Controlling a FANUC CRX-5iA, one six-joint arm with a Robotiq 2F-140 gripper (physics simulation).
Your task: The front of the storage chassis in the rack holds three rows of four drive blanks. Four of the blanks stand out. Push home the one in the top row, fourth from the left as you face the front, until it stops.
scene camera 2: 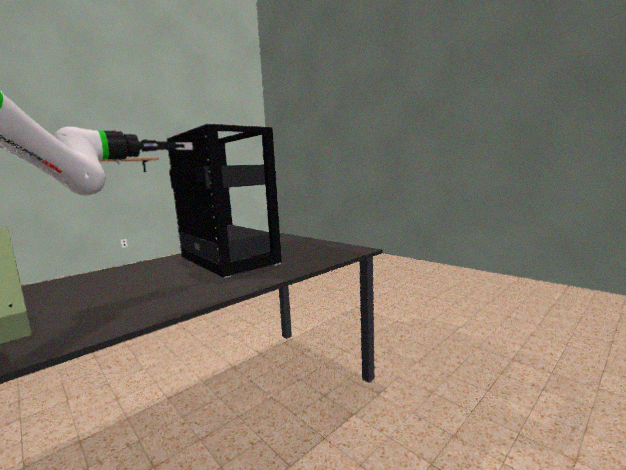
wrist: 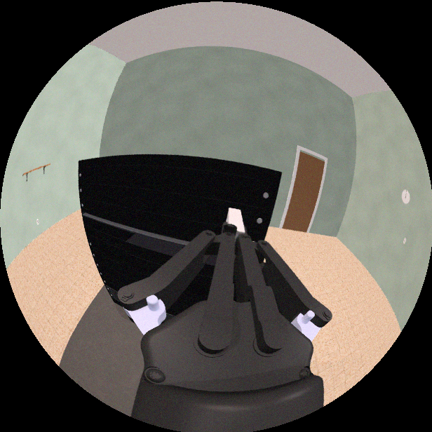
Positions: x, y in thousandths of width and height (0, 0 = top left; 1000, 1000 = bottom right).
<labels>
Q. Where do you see a black rack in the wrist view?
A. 321, 487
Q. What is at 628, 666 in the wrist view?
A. My gripper.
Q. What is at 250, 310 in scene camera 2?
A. My gripper.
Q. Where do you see a black rack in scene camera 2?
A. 320, 380
</labels>
